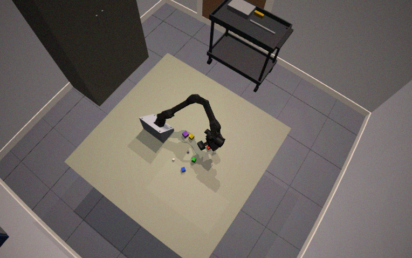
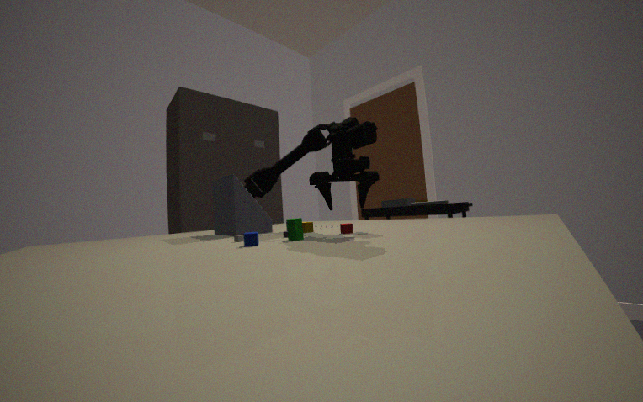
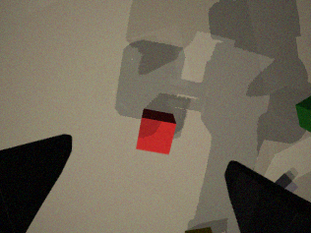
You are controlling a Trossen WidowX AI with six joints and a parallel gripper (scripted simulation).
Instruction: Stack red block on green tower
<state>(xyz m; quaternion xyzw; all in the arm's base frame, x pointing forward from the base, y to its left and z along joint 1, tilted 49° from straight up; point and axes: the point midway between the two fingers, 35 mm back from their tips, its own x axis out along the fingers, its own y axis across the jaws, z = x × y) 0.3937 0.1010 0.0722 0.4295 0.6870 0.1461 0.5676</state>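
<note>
Now: gripper tip 10 mm past the red block and 50 mm above it. The rest, counted from my gripper tip: blue block (50 mm behind, 260 mm to the right, 50 mm below); purple block (210 mm behind, 30 mm to the right, 50 mm below); yellow block (160 mm behind, 10 mm to the right, 50 mm below).
</note>
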